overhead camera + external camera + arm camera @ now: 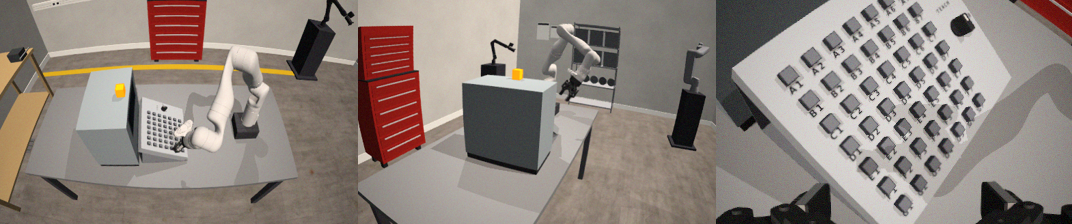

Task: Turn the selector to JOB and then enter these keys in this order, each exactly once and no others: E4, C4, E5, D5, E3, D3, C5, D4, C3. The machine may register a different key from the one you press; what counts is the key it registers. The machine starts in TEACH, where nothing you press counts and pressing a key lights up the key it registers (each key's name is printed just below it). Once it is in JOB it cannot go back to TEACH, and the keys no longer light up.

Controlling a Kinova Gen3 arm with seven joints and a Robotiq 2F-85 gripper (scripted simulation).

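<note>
Right now my hand is 15 cm to the left of the key D4, 15 cm above it and 9 cm short of it. The rest, counted from my hand: key C4 (15 cm to the right, 13 cm below, 12 cm ahead); then key B4 (15 cm to the right, 15 cm ahead, 12 cm below); then key (13 cm below, 12 cm ahead, 11 cm to the right).
</note>
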